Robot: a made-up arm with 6 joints. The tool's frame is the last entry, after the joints. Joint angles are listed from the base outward. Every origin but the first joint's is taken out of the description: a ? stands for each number. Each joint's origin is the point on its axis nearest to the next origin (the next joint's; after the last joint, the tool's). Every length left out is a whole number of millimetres.
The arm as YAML. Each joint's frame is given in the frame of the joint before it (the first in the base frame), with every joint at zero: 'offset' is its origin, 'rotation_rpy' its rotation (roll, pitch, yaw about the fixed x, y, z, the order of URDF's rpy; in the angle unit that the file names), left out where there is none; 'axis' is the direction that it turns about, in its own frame. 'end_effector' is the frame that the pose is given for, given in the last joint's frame.
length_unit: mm
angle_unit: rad
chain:
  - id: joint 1
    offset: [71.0, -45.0, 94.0]
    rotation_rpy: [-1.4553, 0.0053, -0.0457]
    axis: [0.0, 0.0, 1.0]
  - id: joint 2
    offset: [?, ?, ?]
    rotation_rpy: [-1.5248, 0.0, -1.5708]
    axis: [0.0, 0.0, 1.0]
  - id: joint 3
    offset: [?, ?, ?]
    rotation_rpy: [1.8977, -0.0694, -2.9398]
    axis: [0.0, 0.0, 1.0]
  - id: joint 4
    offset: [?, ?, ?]
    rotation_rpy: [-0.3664, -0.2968, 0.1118]
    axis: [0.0, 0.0, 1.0]
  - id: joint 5
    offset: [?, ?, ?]
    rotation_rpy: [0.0, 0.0, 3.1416]
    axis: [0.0, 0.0, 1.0]
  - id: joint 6
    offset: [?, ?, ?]
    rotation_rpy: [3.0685, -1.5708, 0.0]
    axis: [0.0, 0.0, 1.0]
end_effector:
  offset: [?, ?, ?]
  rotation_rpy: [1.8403, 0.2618, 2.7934]
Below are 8 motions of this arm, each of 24 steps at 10 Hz.
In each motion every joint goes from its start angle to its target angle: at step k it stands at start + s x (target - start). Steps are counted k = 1, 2, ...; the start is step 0. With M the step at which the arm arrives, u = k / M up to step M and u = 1 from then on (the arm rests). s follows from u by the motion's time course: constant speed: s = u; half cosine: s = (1 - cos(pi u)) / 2; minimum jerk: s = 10 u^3 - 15 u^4 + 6 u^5.
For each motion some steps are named. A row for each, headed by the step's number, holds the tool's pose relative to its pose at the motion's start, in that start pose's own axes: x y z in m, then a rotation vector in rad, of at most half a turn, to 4 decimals.
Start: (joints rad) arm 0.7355 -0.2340 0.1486 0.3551 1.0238 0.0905
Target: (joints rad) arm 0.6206 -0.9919 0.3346 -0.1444 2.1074 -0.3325
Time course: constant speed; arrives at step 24
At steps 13, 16, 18, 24:
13: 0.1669 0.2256 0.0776 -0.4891 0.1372 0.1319
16: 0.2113 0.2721 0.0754 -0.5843 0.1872 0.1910
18: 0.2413 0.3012 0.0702 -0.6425 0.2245 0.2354
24: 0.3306 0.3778 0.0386 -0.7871 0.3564 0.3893

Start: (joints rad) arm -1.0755 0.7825 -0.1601 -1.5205 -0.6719 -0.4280
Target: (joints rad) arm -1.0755 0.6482 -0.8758 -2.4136 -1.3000 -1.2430
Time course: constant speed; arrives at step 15
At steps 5, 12, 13, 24:
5: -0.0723 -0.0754 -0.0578 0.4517 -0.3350 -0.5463
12: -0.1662 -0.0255 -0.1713 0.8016 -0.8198 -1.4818
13: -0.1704 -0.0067 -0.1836 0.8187 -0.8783 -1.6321
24: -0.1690 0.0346 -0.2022 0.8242 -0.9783 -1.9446

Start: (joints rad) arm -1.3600 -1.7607 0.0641 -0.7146 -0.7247 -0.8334
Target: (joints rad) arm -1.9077 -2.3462 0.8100 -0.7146 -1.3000 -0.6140
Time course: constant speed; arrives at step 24
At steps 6, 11, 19, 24:
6: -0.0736 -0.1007 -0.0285 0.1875 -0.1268 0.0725
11: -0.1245 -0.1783 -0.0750 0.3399 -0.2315 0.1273
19: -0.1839 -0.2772 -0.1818 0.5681 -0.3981 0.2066
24: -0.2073 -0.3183 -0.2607 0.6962 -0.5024 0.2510

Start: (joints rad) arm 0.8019 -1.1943 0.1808 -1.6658 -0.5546 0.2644
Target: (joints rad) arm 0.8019 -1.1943 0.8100 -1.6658 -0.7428 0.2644
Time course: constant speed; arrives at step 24
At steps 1, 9, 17, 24:
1: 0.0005 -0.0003 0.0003 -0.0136 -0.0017 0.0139
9: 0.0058 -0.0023 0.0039 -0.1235 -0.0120 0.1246
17: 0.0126 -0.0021 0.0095 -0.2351 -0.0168 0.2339
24: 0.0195 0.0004 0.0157 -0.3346 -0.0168 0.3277

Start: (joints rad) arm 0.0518 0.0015 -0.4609 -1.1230 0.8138 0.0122
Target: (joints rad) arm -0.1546 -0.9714 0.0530 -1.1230 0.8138 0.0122
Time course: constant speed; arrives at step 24
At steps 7, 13, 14, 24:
7: -0.0742 0.0982 -0.1399 -0.1686 -0.3372 -0.1024
13: -0.0891 0.1739 -0.2837 -0.3201 -0.6181 -0.2031
14: -0.0869 0.1853 -0.3087 -0.3457 -0.6641 -0.2213
24: 0.0098 0.2728 -0.5509 -0.5995 -1.1096 -0.4302

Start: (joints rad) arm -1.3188 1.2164 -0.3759 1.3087 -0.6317 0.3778
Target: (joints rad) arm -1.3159 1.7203 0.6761 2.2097 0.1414 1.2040
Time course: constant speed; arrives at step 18
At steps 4, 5, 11, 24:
4: -0.0331 0.0935 -0.0368 -0.5937 -0.0565 -0.0737
5: -0.0400 0.1125 -0.0589 -0.7361 -0.0813 -0.1122
11: -0.0378 0.1481 -0.2575 -1.4929 -0.3362 -0.5164
24: 0.0975 0.0104 -0.4593 -2.0007 -0.8767 -1.3432

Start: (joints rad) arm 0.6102 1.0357 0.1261 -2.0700 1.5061 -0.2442
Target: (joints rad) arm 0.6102 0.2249 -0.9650 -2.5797 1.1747 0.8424
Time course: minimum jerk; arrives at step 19
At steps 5, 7, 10, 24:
5: 0.0047 -0.0142 -0.0151 0.1077 0.1166 -0.2067
7: -0.0006 -0.0414 -0.0441 0.2848 0.2538 -0.4289
10: -0.0455 -0.1013 -0.1426 0.7515 0.4851 -0.7097
24: -0.1337 -0.1204 -0.4175 1.6679 0.6997 -0.5818

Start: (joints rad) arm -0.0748 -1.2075 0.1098 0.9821 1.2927 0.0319
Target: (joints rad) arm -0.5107 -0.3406 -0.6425 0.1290 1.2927 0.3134
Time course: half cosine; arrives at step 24
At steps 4, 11, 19, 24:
4: -0.0247 -0.0038 -0.0137 0.0789 -0.0279 -0.0790
11: -0.1677 -0.0017 -0.1494 0.5252 -0.2507 -0.3628
19: -0.2504 0.0284 -0.4407 1.0335 -0.6126 -0.2870
24: -0.2404 0.0291 -0.5118 1.1226 -0.6858 -0.2001

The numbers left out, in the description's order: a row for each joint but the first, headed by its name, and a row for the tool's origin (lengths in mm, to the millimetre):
joint 2: -26.0 7.0 0.0
joint 3: 79.0 373.0 0.0
joint 4: -59.0 70.0 0.0
joint 5: -49.0 -21.0 0.0
joint 6: -101.0 -135.0 0.0
tool: 76.0 68.0 0.0

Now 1 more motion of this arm.
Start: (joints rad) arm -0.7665 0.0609 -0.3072 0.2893 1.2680 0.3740
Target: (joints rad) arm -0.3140 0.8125 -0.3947 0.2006 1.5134 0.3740
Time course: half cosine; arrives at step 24
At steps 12, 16, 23, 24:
12: -0.0788 -0.1611 -0.1881 0.2485 -0.3328 0.1657
16: -0.0948 -0.2069 -0.3099 0.3683 -0.5170 0.2127
23: -0.0942 -0.2239 -0.4382 0.4805 -0.7075 0.2342
24: -0.0940 -0.2239 -0.4405 0.4824 -0.7109 0.2343

